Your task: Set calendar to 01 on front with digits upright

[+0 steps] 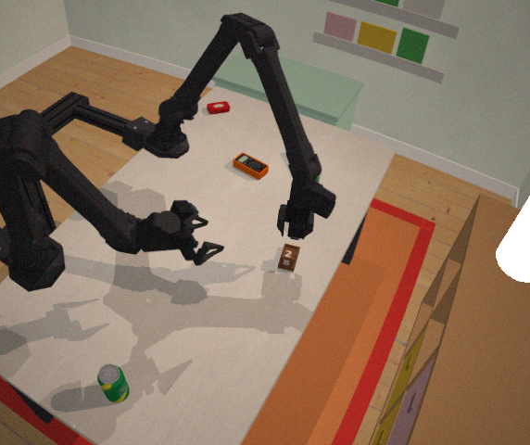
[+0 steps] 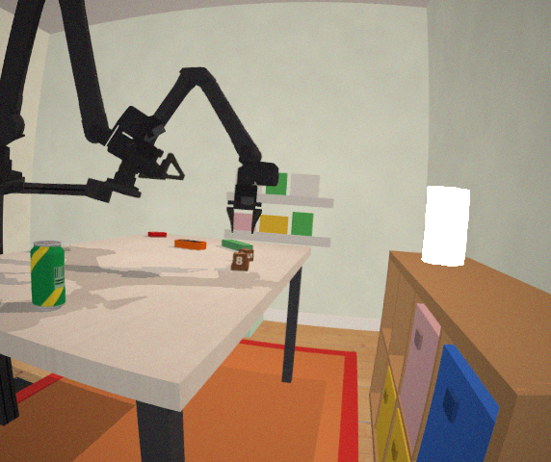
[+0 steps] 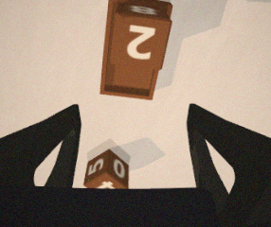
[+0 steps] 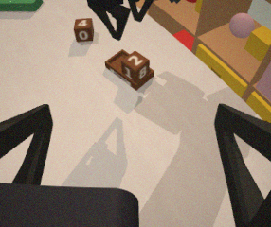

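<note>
The brown number cube is 2 cm to the right of my left hand and 9 cm below it. Round my left hand: red item (65 cm behind, 61 cm to the left, 10 cm below); then brown tray (11 cm below); then orange multimeter (32 cm behind, 32 cm to the left, 10 cm below).
</note>
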